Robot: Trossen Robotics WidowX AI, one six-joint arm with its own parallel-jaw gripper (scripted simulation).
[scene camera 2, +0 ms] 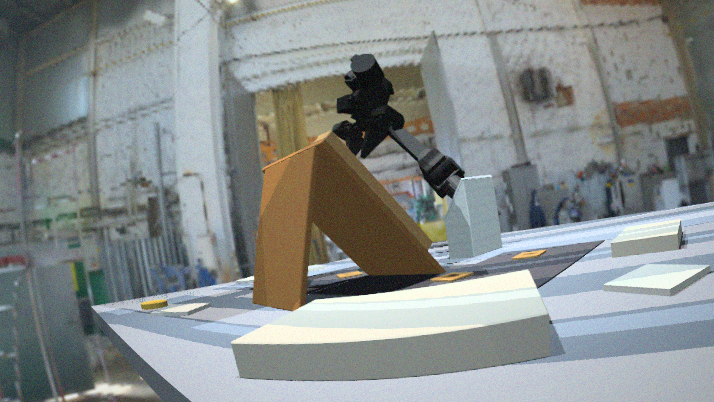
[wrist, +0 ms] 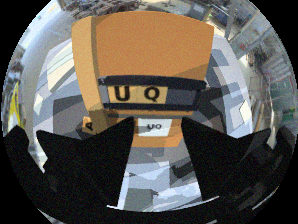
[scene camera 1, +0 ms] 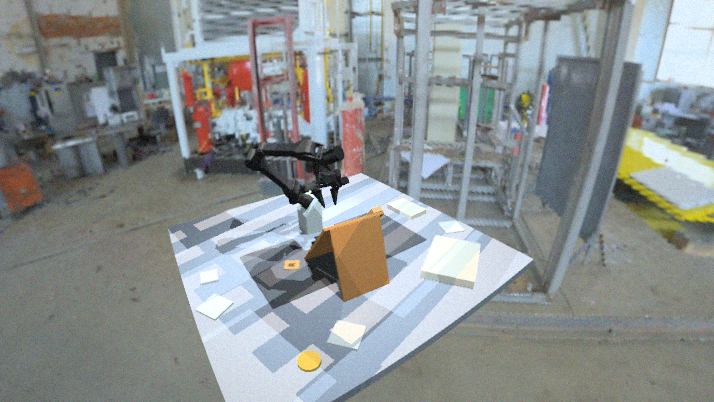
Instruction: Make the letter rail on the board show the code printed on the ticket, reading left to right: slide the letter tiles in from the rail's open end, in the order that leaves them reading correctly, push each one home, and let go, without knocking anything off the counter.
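Note:
An orange sloped board is visible to me in scene camera 2, point(scene camera 2: 325, 184), and the wrist view shows the board point(wrist: 173, 50) too. As for my gripper point(scene camera 2: 355, 159), I see it from the wrist, point(wrist: 158, 121), and also from the scene, point(scene camera 1: 330, 206).

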